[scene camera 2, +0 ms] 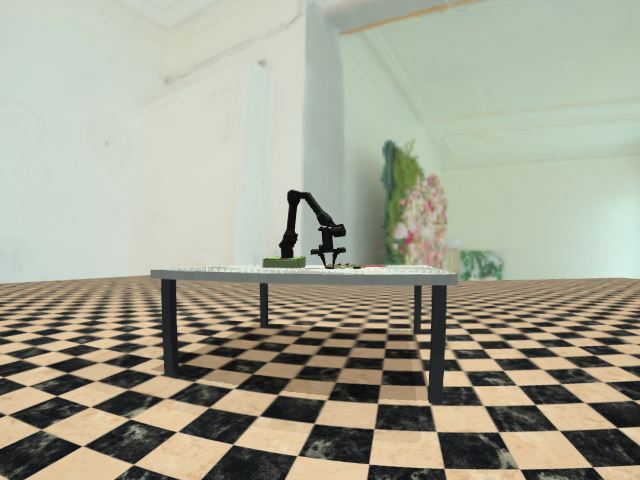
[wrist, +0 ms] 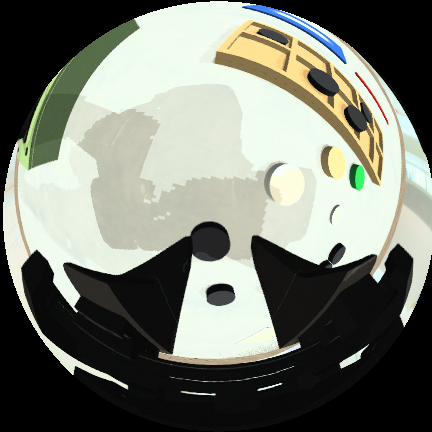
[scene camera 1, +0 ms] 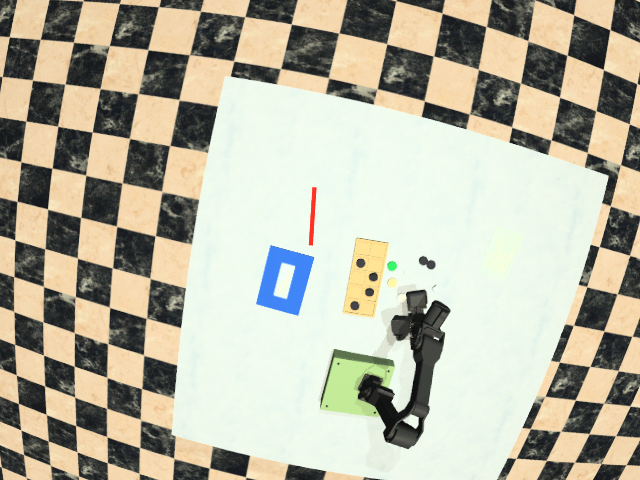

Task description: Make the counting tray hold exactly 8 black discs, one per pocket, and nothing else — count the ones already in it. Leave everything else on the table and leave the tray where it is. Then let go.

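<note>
The tan counting tray holds several black discs in separate pockets; other pockets are empty. My gripper is partly open, with its fingertips low over the table, right of the tray in scene camera 1. In the wrist view one loose black disc lies by the left fingertip, partly across the gap. A second black disc shows between the fingers, farther down that view. The arm hides both in scene camera 1. Two more black discs lie close together, farther from the arm base.
A green disc, a yellow disc, a cream disc and a small whitish disc lie between tray and gripper. A blue frame, red strip and green base block stand around the tray.
</note>
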